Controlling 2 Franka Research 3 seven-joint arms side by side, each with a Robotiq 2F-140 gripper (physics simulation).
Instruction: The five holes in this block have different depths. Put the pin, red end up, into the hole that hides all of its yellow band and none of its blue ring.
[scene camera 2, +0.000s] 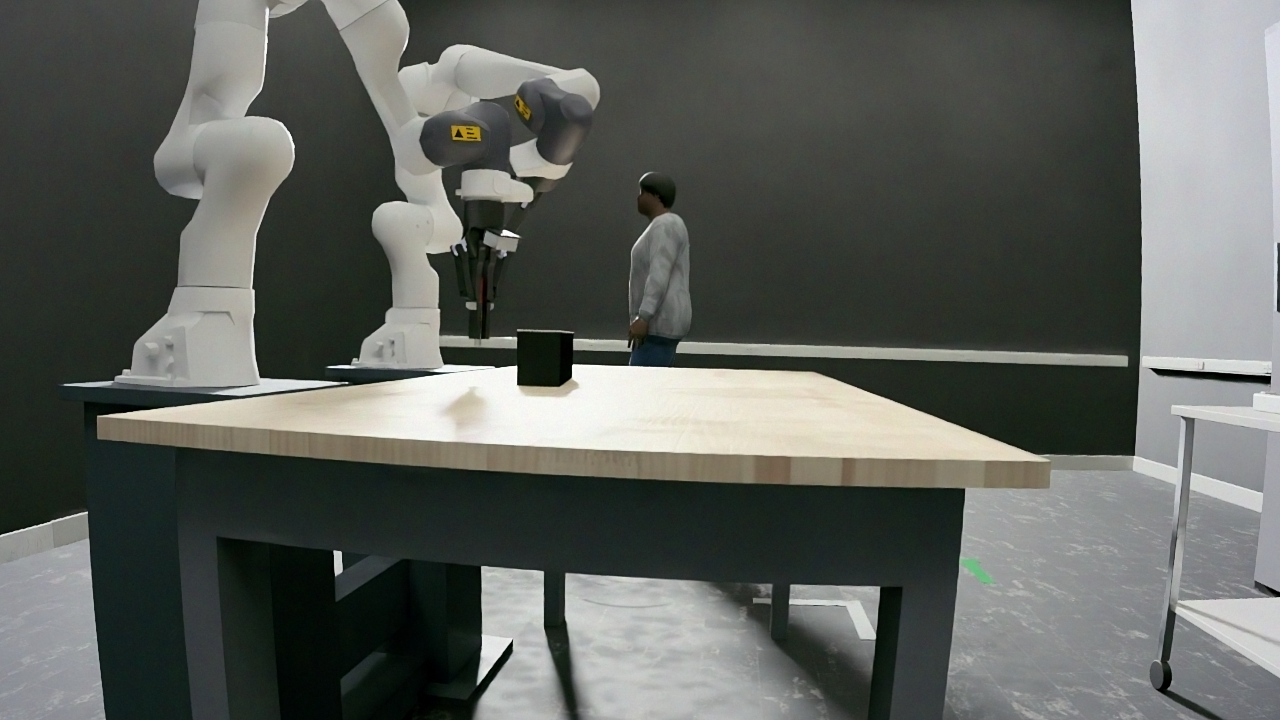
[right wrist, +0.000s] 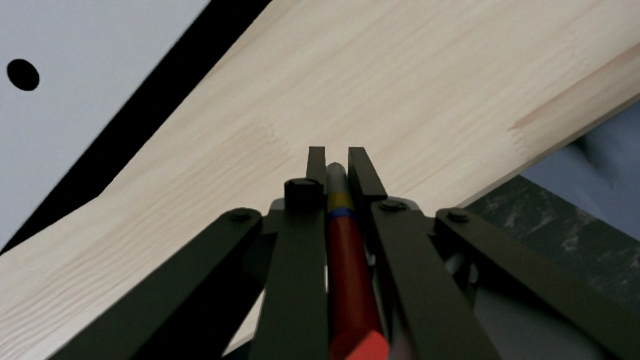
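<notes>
The black block (scene camera 2: 544, 358) stands on the table; in the right wrist view its light grey top (right wrist: 95, 55) fills the upper left corner, with one round hole (right wrist: 23, 75) showing. My right gripper (scene camera 2: 479, 329) (right wrist: 336, 171) is shut on the pin (scene camera 2: 481, 291) (right wrist: 351, 265), left of the block in scene camera 2 and raised above the table. The pin's red end is up, towards the wrist; below it come the blue ring, yellow band and grey tip. My left gripper is mostly hidden behind the right one in scene camera 2; its fingers cannot be made out.
The wooden table (scene camera 2: 680, 420) (right wrist: 400, 75) carries the block. Both arms stand close together at its left in scene camera 2. A person (scene camera 2: 660, 268) stands behind the table. A white cart (scene camera 2: 1183, 501) stands at the far right. The table's edge shows at the right in the right wrist view.
</notes>
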